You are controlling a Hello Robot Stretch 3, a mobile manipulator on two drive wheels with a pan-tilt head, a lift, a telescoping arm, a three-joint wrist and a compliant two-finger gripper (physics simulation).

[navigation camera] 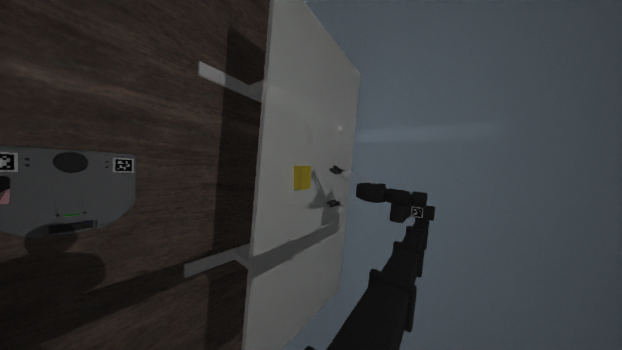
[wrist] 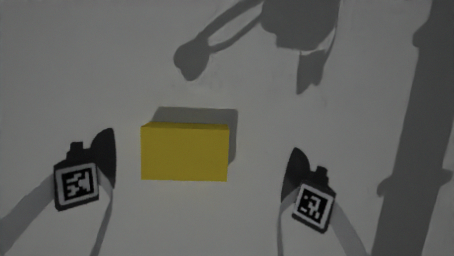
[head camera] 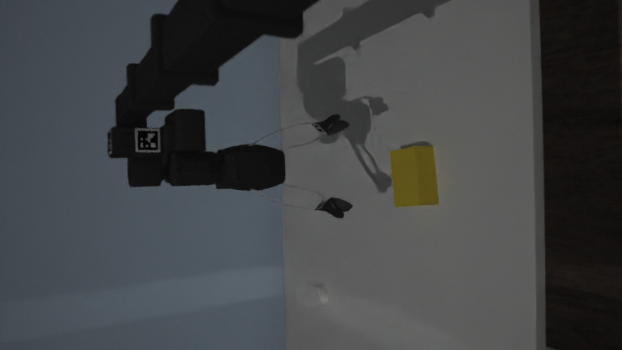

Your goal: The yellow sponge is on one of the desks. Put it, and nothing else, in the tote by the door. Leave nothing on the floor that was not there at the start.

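Pixels of known places: gripper, fingertip midpoint: (navigation camera: 328,185) (head camera: 347,165); robot's base, link origin: (navigation camera: 72,161).
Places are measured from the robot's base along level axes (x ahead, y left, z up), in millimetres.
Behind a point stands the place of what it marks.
The yellow sponge (head camera: 415,176) {x 0, y -585, z 765 mm} (navigation camera: 302,178) {x -1, y -586, z 766 mm} (wrist: 185,152) rests on the white desk (head camera: 425,275) {x 178, y -616, z 721 mm} (navigation camera: 295,115) {x 261, y -565, z 720 mm} (wrist: 65,65). My gripper (head camera: 334,166) {x -22, y -639, z 865 mm} (navigation camera: 334,187) {x -22, y -639, z 865 mm} (wrist: 203,158) {x -22, y -639, z 865 mm} is open and empty, pointing down above the desk. In the wrist view the sponge lies between the two fingertips sideways and a little nearer the left one, with desk showing on both sides of it. In the head view the fingertips are apart from the sponge, and their shadow falls on the desk beside it. The tote does not show in these views.
A small pale round thing (head camera: 321,295) {x 275, y -941, z 739 mm} (navigation camera: 340,128) {x 284, y -939, z 733 mm} is on the desk near the wall side. A blue-grey wall (head camera: 100,240) {x 123, y -1213, z 1193 mm} (navigation camera: 475,75) {x 571, y -1229, z 1319 mm} stands behind the desk. My extended arm (head camera: 225,40) {x -85, y -301, z 1199 mm} (navigation camera: 385,300) {x -83, y -217, z 1201 mm} reaches over it. My base (navigation camera: 100,190) {x -104, y -68, z 160 mm} is on the dark wood floor (navigation camera: 150,125) {x 202, y -242, z 0 mm}.
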